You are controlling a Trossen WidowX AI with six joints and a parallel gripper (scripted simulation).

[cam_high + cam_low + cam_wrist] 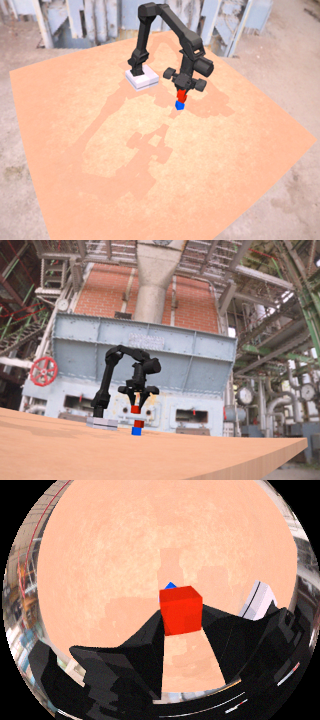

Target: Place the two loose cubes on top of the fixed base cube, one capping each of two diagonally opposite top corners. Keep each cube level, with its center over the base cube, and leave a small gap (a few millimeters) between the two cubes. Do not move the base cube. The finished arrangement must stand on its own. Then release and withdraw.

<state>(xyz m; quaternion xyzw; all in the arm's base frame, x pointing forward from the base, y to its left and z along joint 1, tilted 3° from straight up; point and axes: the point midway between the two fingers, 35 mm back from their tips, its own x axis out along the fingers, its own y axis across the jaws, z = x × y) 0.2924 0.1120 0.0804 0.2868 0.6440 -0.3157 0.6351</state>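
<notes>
The blue cube is 2 cm behind my gripper tip, 2 cm to the left of it and 10 cm below it.
</notes>
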